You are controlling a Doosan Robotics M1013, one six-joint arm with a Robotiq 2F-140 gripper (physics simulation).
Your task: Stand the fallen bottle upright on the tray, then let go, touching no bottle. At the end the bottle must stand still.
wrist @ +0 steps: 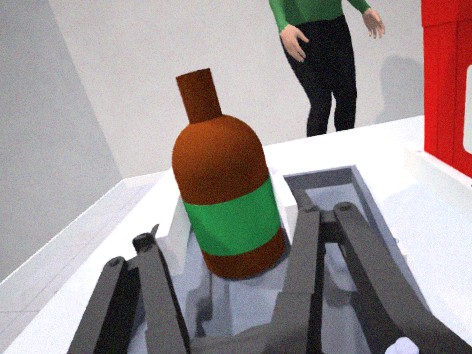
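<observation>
The brown bottle with a green label stands about upright in the middle of the wrist view, neck up; its slight lean in the picture matches the tilt of the view. My gripper is shut on it, with one white finger pad at each side of its body. The grey tray lies under the bottle, its raised rim showing behind and to the right. The bottle's base is at or very close to the tray's floor; whether it touches cannot be told. The dark finger links hide parts of the tray.
A red cabinet-like object stands at the right, behind a low white ledge. A person in a green top and black trousers stands beyond the white table. A small pale rounded thing shows at the bottom right.
</observation>
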